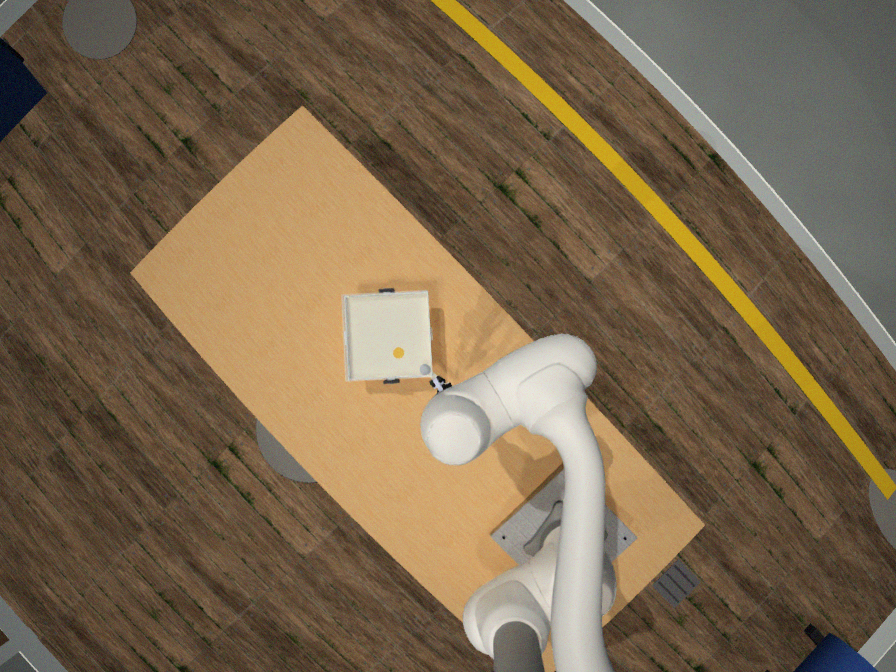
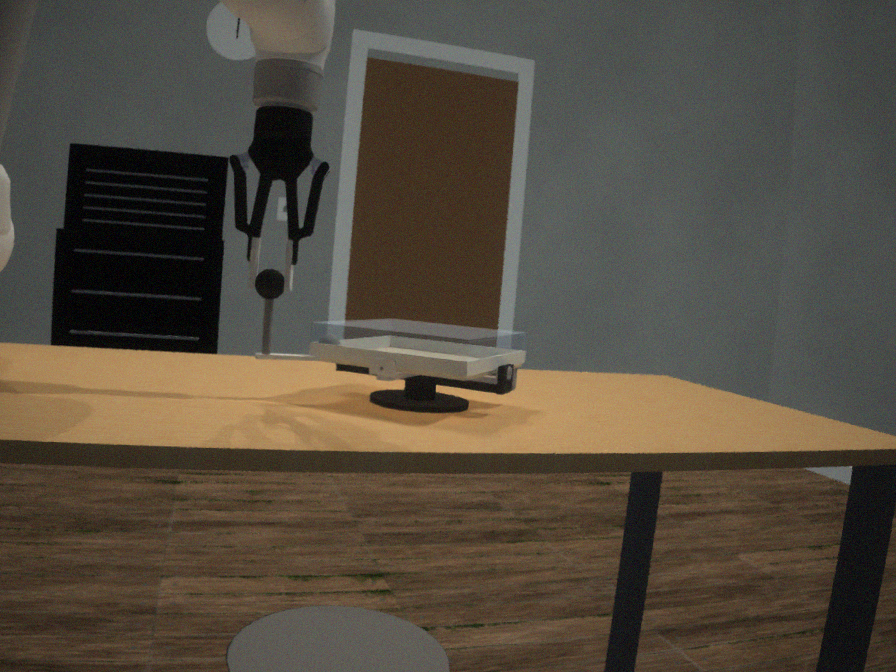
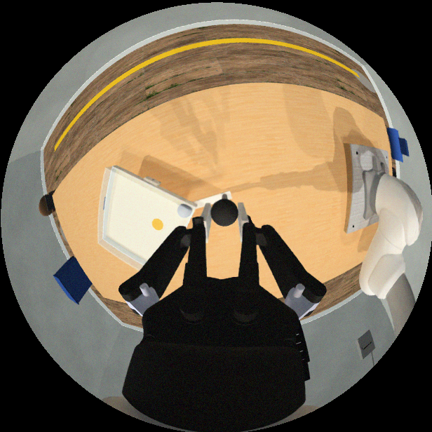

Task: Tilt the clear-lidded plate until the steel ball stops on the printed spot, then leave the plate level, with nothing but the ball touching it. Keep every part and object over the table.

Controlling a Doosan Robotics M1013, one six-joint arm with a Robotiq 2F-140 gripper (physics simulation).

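The square cream plate (image 1: 372, 325) (image 2: 405, 359) (image 3: 127, 215) stands on a black pivot base (image 2: 419, 400) under a clear lid (image 2: 434, 332). Whether it is exactly level I cannot tell. The steel ball (image 1: 425, 369) (image 3: 184, 210) lies inside at the corner nearest my gripper, apart from the orange printed spot (image 1: 398, 352) (image 3: 157, 224). A white arm (image 2: 285, 356) (image 3: 212, 200) runs out from that corner to an upright rod (image 2: 267, 325) with a black round knob (image 2: 269, 284) (image 3: 224, 212) on top. My gripper (image 1: 439, 383) (image 2: 271, 278) (image 3: 224, 210) is shut on the knob.
The plate stands on the wooden table (image 1: 275, 209) (image 2: 615, 412) (image 3: 280, 150). The robot's grey mounting plate (image 1: 513, 538) (image 3: 354, 200) is at the table's other end. Two dark clamps (image 1: 387, 290) (image 1: 390, 381) show at opposite sides of the plate. The arm's links hang over the table beside it.
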